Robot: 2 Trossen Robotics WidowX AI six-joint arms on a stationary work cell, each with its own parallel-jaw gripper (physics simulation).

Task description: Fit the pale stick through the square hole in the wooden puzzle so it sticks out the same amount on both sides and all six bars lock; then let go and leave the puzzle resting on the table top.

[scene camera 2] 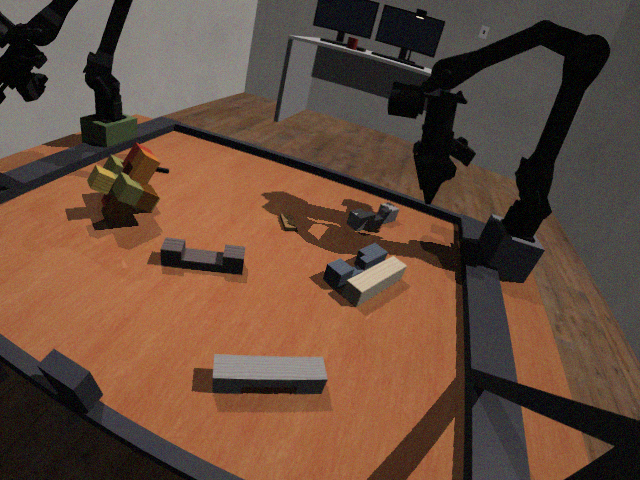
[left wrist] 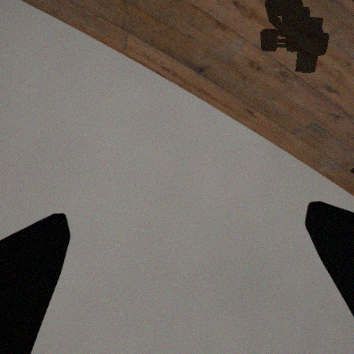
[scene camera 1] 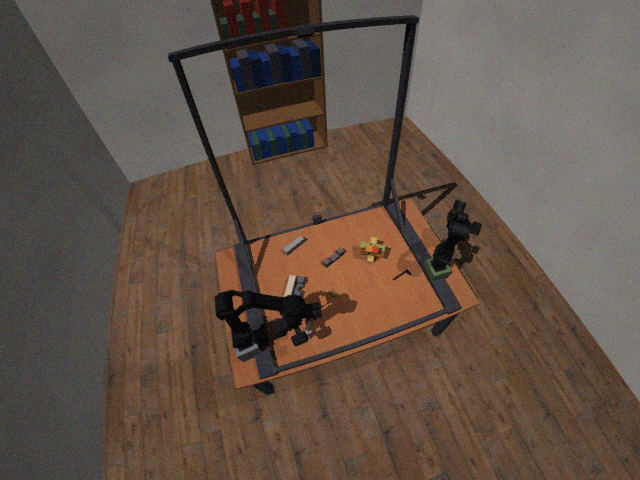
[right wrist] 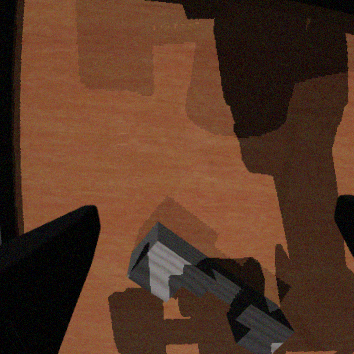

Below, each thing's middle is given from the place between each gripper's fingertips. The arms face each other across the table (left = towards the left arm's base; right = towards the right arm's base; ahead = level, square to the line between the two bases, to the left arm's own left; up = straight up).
Labels:
The pale stick point(scene camera 2: 360, 288) is 23 cm behind my right hand, 6 cm to the left of it and 7 cm below it.
My left hand is 100 cm to the left of the pale stick, 11 cm past it and 10 cm above it.

